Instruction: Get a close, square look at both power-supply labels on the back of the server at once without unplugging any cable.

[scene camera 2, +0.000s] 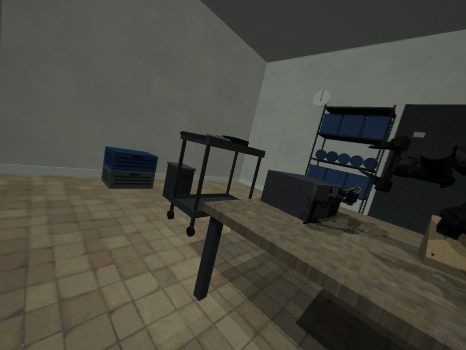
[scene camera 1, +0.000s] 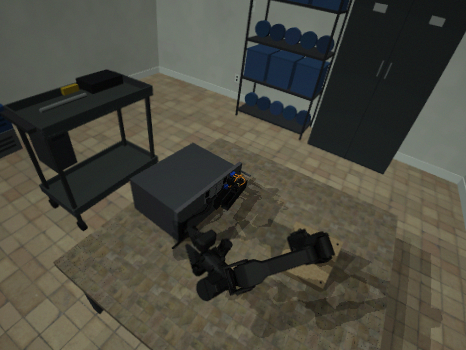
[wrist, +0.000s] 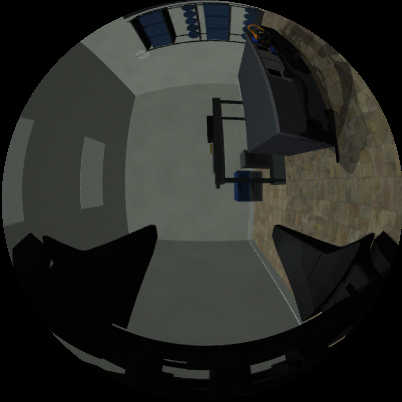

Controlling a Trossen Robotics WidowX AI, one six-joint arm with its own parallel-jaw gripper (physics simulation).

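Seen in the pictures: gripper, fingertip midpoint: (scene camera 2: 364, 159) (scene camera 1: 186, 236) (wrist: 216, 232); arm's base, origin of the base link: (scene camera 2: 448, 230) (scene camera 1: 302, 238).
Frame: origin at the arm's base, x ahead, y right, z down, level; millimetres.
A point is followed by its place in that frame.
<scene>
The grey server (scene camera 1: 185, 170) {x 643, y -22, z -53 mm} (scene camera 2: 295, 192) {x 588, y -253, z 25 mm} (wrist: 257, 105) {x 598, y -124, z -53 mm} stands on the table (scene camera 1: 125, 280) {x 526, y -539, z 151 mm} (scene camera 2: 280, 225) {x 513, y -477, z 151 mm}. Dark cables and a looped orange cable (scene camera 1: 241, 179) (scene camera 2: 355, 190) {x 385, y 74, z -46 mm} (wrist: 254, 30) {x 410, y 138, z -45 mm} are at its back. In the wrist view the server is at the upper right, and its back face shows dark and at a steep slant, with the orange cable near the top rim. I cannot make out either power-supply label in any view. My gripper (scene camera 1: 189, 238) {x 304, y -409, z -201 mm} (scene camera 2: 365, 158) {x 304, y -409, z -201 mm} (wrist: 216, 232) {x 304, y -409, z -201 mm} is open and empty, raised above the table off the server's near back corner.
A dark cart (scene camera 1: 95, 111) (scene camera 2: 225, 145) (wrist: 217, 145) stands beyond the server. A shelf rack (scene camera 1: 244, 60) (scene camera 2: 360, 111) and a dark cabinet (scene camera 1: 370, 75) stand by the wall. Stacked crates (scene camera 2: 130, 160) (wrist: 242, 186) are on the floor. My arm's base sits on a wooden board (scene camera 1: 315, 272) {x -114, y -63, z 83 mm} (scene camera 2: 435, 250) {x 21, y -81, z 88 mm}.
</scene>
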